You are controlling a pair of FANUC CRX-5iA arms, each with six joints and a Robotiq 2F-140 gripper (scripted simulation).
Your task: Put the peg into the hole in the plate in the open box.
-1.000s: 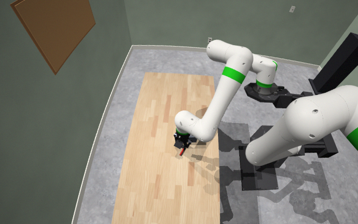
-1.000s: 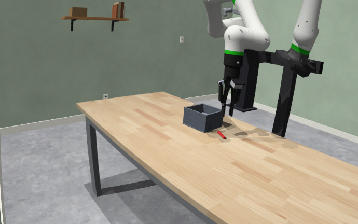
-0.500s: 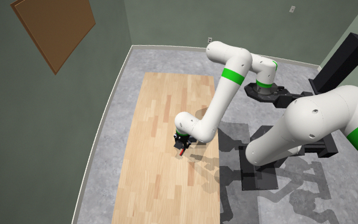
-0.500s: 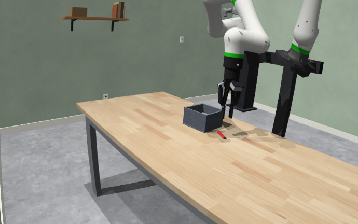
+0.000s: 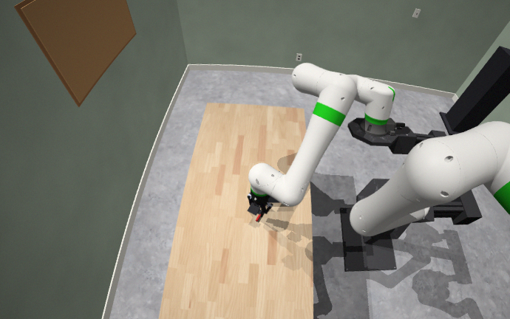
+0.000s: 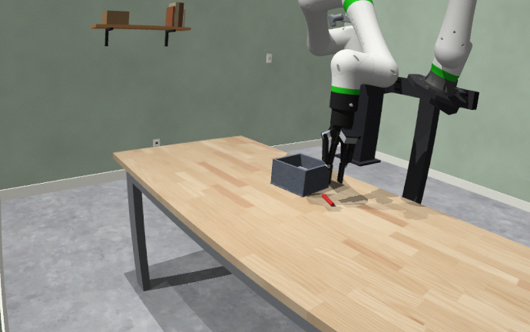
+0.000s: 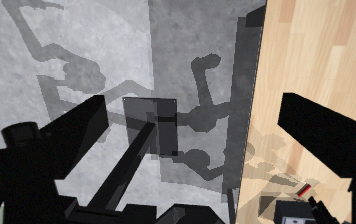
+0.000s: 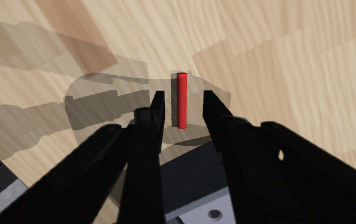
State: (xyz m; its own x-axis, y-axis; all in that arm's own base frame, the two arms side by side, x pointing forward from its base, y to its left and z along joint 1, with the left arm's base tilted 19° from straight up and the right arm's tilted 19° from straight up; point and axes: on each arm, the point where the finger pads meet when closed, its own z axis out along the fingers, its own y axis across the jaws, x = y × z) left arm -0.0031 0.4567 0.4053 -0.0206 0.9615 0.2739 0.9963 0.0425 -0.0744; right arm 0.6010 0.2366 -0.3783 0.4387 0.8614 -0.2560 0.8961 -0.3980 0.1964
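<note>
The red peg lies 110 mm below my right hand, 20 mm to the right of it and 10 mm behind it. The rest, counted from my right hand: grey-blue box: 190 mm to the right, 90 mm below, 20 mm behind; then light plate: 190 mm to the right, 70 mm below, 20 mm behind.
</note>
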